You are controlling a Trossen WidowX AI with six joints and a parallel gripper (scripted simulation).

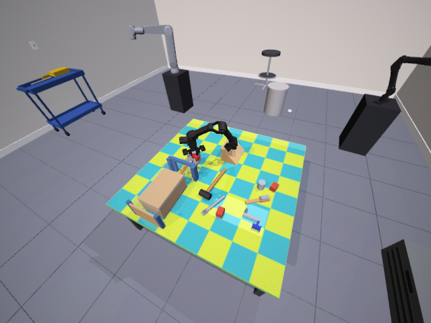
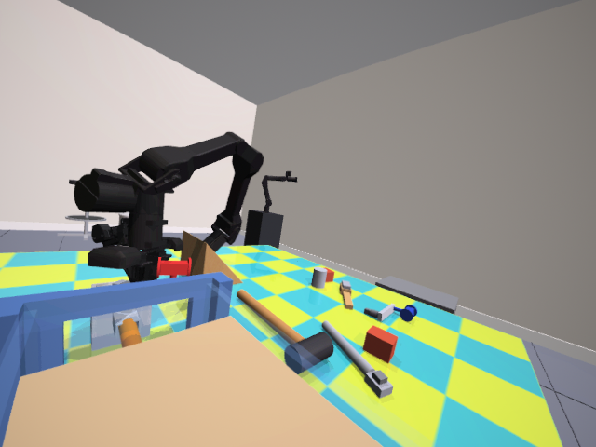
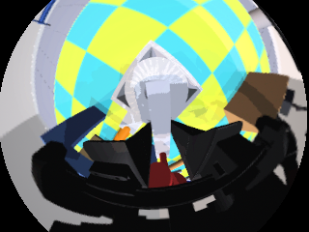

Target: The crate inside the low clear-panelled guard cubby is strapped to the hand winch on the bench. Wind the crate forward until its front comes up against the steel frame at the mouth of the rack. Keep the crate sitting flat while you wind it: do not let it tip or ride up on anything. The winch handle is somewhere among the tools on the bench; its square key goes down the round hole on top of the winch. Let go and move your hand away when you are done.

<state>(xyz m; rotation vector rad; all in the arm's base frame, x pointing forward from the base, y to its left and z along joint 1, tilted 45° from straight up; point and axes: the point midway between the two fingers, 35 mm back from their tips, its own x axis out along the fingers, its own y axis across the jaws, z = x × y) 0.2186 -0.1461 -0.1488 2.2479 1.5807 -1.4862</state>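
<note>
Right now the winch handle is 20 mm above my gripper tip, 10 mm to the left of it and 10 mm ahead of it. From my gripper tip the other things lie so: brush: 610 mm to the left, 100 mm ahead, 70 mm below; red grip: 50 mm above, 40 mm to the left, 40 mm ahead; grey winch: 60 mm below, 40 mm to the right, 40 mm behind.
</note>
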